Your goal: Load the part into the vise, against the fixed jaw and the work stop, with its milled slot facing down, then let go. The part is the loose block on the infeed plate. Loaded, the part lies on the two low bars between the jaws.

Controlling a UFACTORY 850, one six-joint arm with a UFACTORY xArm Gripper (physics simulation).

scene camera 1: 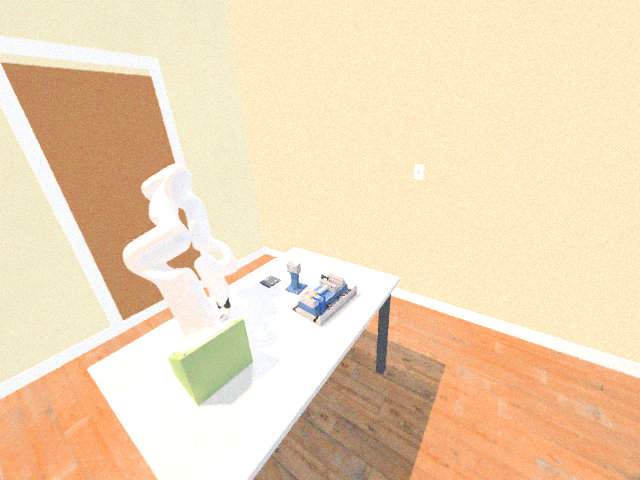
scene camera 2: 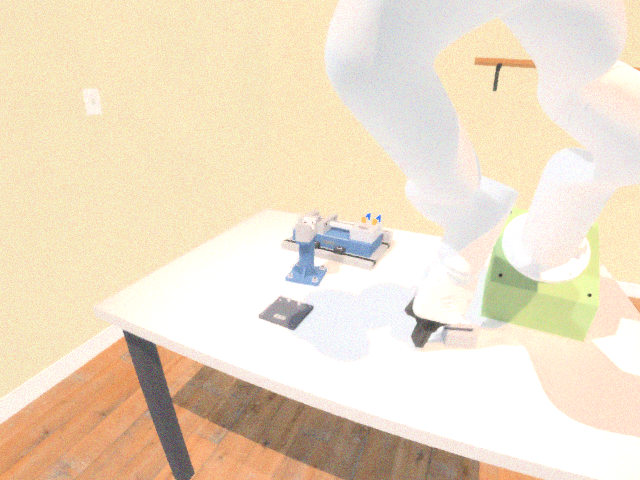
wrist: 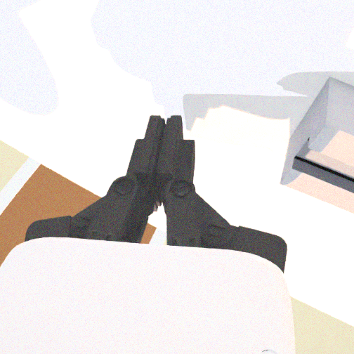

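The loose grey block (scene camera 1: 223, 315) (scene camera 2: 460, 337) (wrist: 342, 107) sits low near the arm's base, with a dark line along its upper part; which way its milled slot faces is unclear. What it rests on is washed out. My gripper (scene camera 1: 227, 305) (scene camera 2: 419, 343) (wrist: 168, 134) is shut and empty, fingertips together. It is beside the block, with the block to the right of the fingers in the wrist view. The vise (scene camera 1: 324, 300) (scene camera 2: 342, 242) has a blue body and pale jaws, with blue and orange pieces on one jaw. Its low bars and work stop cannot be made out.
A blue post with a grey head (scene camera 1: 294, 277) (scene camera 2: 306, 250) stands beside the vise. A flat dark plate (scene camera 1: 270, 281) (scene camera 2: 285, 313) lies near the post. The green base block (scene camera 1: 222, 364) (scene camera 2: 537, 310) stands by the arm. All are on the white table (scene camera 1: 217, 439) (scene camera 2: 217, 294).
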